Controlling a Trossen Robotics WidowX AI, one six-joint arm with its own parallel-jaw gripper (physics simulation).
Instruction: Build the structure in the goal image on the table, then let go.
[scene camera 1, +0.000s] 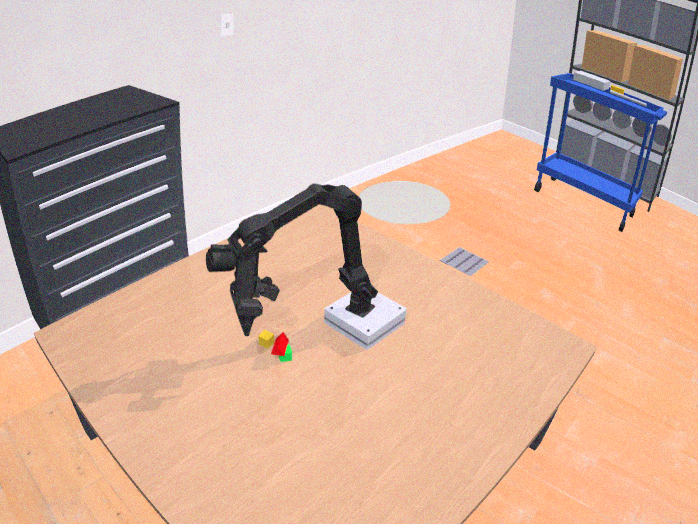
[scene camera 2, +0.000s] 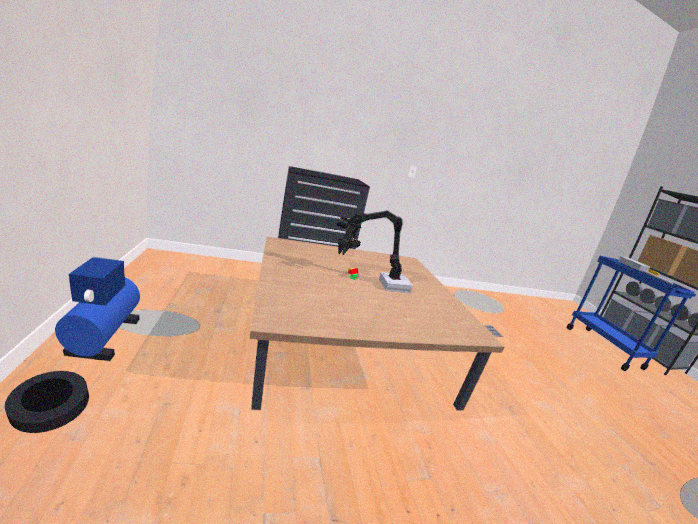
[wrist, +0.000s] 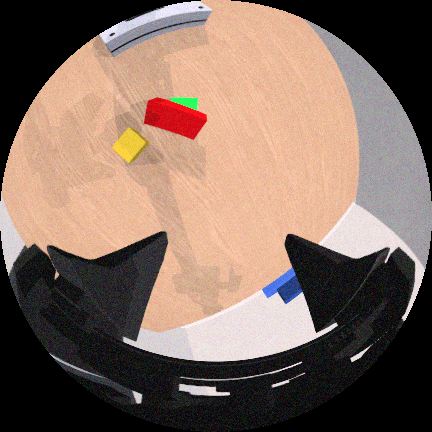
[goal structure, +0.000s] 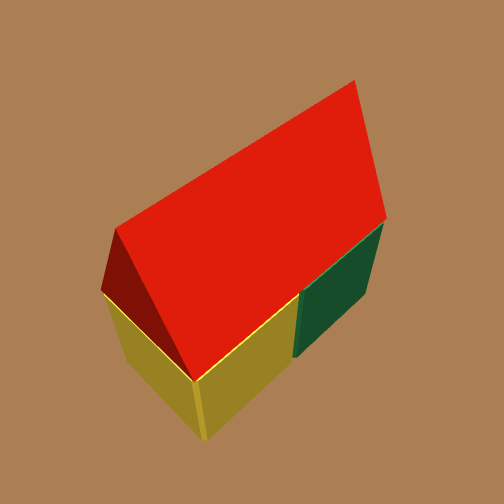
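Pixels of known places: gripper, fingertip midpoint: (scene camera 1: 244, 329) (scene camera 2: 340, 254) (wrist: 228, 239); arm's base at its link origin: (scene camera 1: 360, 308) (scene camera 2: 394, 277).
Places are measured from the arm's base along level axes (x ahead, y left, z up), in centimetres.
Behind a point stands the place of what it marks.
A red block (scene camera 1: 280, 345) {z 0.1, x 27.3, y -7.0 cm} (scene camera 2: 353, 271) {z -0.8, x 26.4, y -6.9 cm} (wrist: 175, 119) {z -0.6, x 26.4, y -8.8 cm} looks tilted and lies over or against a green block (scene camera 1: 286, 355) {z -3.3, x 26.5, y -5.6 cm} (scene camera 2: 354, 276) {z -3.4, x 25.8, y -5.0 cm} (wrist: 188, 103) {z -2.3, x 25.4, y -6.1 cm}, which it partly hides. A small yellow cube (scene camera 1: 265, 338) {z -2.3, x 25.8, y -13.8 cm} (wrist: 129, 145) {z -2.3, x 24.8, y -14.6 cm} sits on the table (scene camera 1: 360, 417) {z -5.5, x 31.1, y 21.9 cm} (scene camera 2: 338, 315) {z -5.5, x 49.2, y 39.2 cm} (wrist: 260, 150) {z -5.6, x 37.8, y 0.5 cm} beside them, apart from the red block in the wrist view. The yellow cube cannot be made out in scene camera 2. My gripper (scene camera 1: 260, 313) (scene camera 2: 349, 249) {z 8.2, x 35.4, y -12.0 cm} (wrist: 228, 239) {z 8.2, x 35.4, y -12.0 cm} is open and empty, pointing down above the table, higher than the blocks and off to one side of them.
The arm's white base plate (scene camera 1: 365, 324) {z -0.1, x 5.1, y 5.3 cm} (scene camera 2: 395, 283) {z -0.3, x 3.3, y 8.5 cm} (wrist: 160, 27) stands on the table near the blocks. A dark drawer cabinet (scene camera 1: 107, 197) (scene camera 2: 324, 205) stands behind the table. A blue cart (scene camera 1: 589, 183) (scene camera 2: 614, 335) stands on the floor farther off.
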